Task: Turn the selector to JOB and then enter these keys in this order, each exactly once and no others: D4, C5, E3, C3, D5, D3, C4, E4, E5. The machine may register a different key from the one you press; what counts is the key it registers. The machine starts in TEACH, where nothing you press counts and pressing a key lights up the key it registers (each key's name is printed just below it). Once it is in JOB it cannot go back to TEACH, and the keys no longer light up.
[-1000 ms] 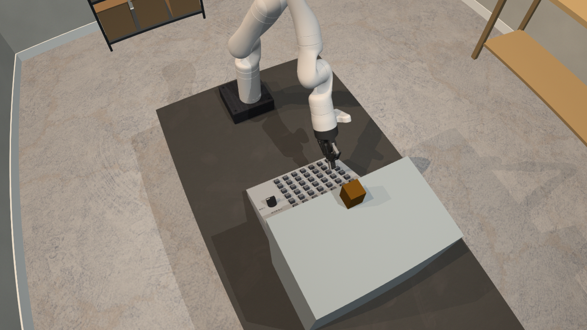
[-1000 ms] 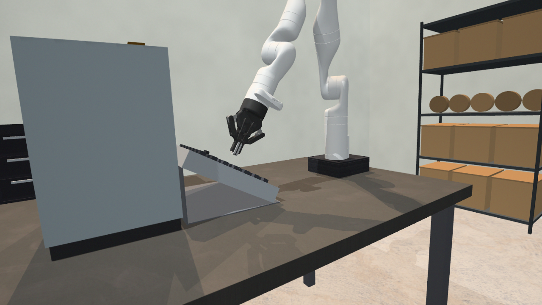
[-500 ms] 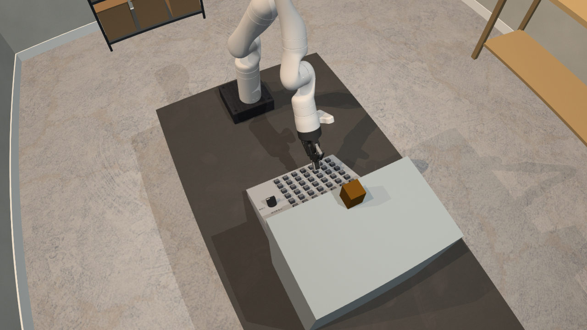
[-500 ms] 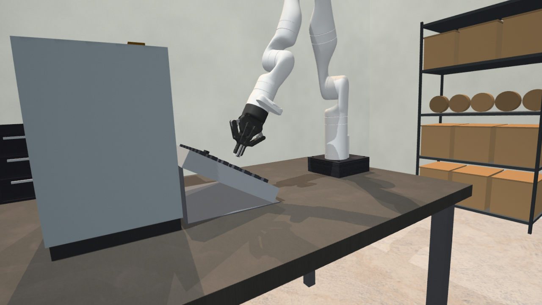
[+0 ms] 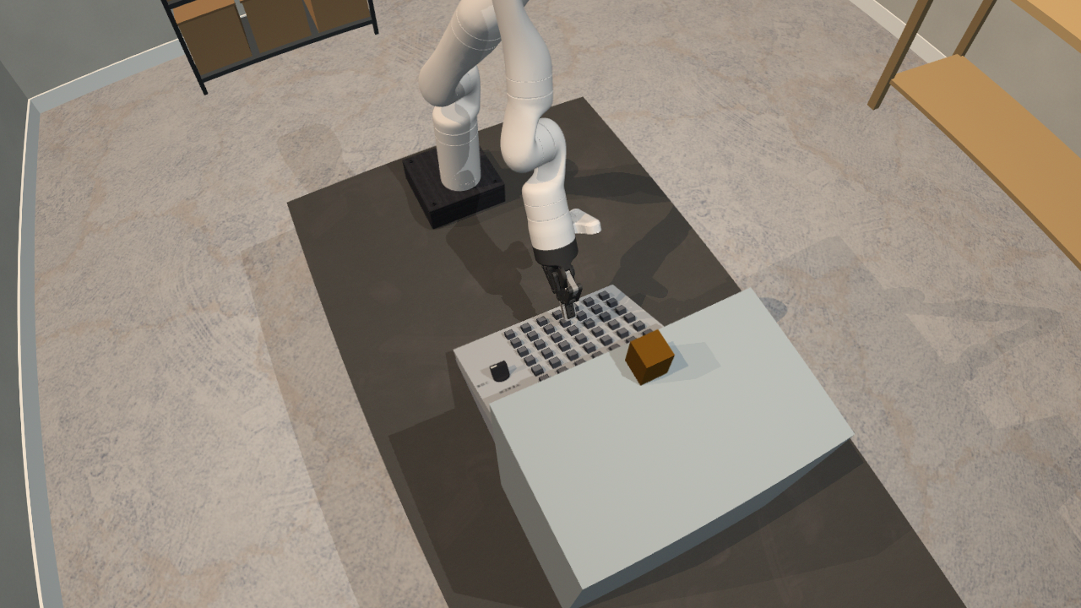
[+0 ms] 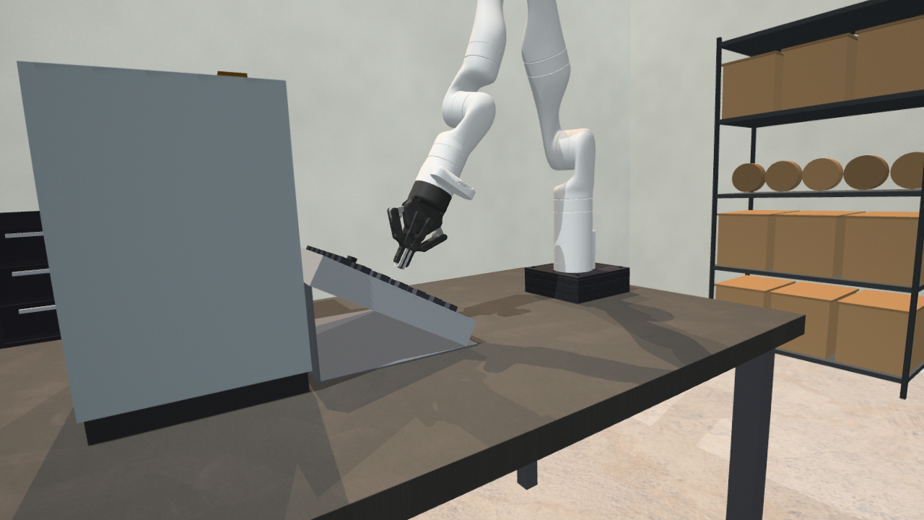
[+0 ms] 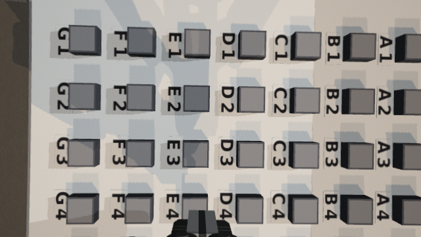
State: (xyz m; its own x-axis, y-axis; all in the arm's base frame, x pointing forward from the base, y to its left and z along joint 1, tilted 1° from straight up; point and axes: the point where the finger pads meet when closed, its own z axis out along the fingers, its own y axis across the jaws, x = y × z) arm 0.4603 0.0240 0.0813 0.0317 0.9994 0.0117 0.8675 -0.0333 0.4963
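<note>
My hand is 20 mm short of the key E2, 70 mm to the right of it and 40 mm above it. Round my hand: key E1: 20 mm ahead, 100 mm to the left, 40 mm below; key D1: 50 mm ahead, 100 mm to the left, 30 mm below; sloped keypad panel: 80 mm ahead, 50 mm to the right, 60 mm below.
</note>
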